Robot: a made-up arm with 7 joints. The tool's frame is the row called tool. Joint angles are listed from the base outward.
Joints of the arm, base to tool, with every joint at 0 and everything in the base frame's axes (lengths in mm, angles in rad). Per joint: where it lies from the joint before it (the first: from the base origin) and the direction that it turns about. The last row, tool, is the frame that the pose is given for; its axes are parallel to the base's.
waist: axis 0 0.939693 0.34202 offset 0.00 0.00 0.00
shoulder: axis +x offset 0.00 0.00 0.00
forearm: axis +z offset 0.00 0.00 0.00
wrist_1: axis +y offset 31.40 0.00 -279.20
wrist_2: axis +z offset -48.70 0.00 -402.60
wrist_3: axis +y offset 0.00 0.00 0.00
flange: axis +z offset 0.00 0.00 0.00
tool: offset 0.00 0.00 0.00
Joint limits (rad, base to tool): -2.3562..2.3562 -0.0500..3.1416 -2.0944..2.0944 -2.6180..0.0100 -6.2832..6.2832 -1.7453..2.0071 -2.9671..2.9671
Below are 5 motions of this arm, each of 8 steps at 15 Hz.
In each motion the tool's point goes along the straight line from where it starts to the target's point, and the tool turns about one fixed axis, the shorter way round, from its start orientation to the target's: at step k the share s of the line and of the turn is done. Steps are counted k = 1, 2, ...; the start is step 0. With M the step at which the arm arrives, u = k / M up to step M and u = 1 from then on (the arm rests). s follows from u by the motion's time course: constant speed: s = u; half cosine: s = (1 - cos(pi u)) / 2; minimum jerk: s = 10 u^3 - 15 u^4 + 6 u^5.
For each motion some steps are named. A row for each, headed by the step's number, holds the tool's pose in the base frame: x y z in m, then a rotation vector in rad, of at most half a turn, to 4 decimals.
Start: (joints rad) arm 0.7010 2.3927 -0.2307 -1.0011 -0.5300 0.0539 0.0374
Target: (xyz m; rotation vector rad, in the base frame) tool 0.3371 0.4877 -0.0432 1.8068 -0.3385 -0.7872
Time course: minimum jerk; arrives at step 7
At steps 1, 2, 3, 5, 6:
1: 0.3679 0.5109 0.0950 1.5584 0.7469 -1.9741
2: 0.3641 0.5080 0.0778 1.6299 0.6005 -1.8395
3: 0.3571 0.5027 0.0462 1.7292 0.3390 -1.5800
5: 0.3417 0.4911 -0.0227 1.8138 -0.1925 -0.9740
6: 0.3378 0.4883 -0.0399 1.8089 -0.3154 -0.8174

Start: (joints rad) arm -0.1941 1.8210 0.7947 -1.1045 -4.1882 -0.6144 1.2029
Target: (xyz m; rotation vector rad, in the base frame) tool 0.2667 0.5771 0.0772 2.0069 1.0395 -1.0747
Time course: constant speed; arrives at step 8
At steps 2, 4, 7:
2: 0.2262 0.4496 0.3366 1.8926 1.8669 -0.5850
4: 0.2397 0.4921 0.2501 1.9576 1.6003 -0.7649
7: 0.2600 0.5558 0.1204 2.0043 1.1823 -1.0037

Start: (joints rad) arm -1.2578 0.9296 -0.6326 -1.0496 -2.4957 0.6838 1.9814
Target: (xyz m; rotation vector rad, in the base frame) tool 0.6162 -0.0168 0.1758 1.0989 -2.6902 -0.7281
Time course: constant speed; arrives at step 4
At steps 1, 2, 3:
1: 0.6142 0.0469 0.1451 1.5395 -2.4927 -0.9909
2: 0.6149 0.0256 0.1553 1.3946 -2.5692 -0.9048
3: 0.6155 0.0044 0.1656 1.2476 -2.6350 -0.8170

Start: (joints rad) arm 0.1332 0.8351 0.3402 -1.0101 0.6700 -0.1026 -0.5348
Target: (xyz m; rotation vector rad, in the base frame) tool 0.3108 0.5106 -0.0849 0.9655 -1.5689 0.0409
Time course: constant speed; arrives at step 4
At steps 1, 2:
1: 0.2788 0.4932 -0.2539 0.9314 -1.2104 -0.0225
2: 0.2895 0.4990 -0.1976 0.9448 -1.3297 -0.0020

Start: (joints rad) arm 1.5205 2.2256 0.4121 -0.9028 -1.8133 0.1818 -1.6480
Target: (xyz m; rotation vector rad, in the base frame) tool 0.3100 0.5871 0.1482 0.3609 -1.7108 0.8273
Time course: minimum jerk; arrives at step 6
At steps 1, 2, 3, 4, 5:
1: 0.3062 0.5670 -0.0789 0.3245 -1.1089 0.7919
2: 0.3069 0.5706 -0.0379 0.3322 -1.2172 0.8015
3: 0.3080 0.5767 0.0305 0.3439 -1.3979 0.8145
4: 0.3092 0.5827 0.0988 0.3543 -1.5792 0.8235
5: 0.3099 0.5864 0.1398 0.3598 -1.6885 0.8268

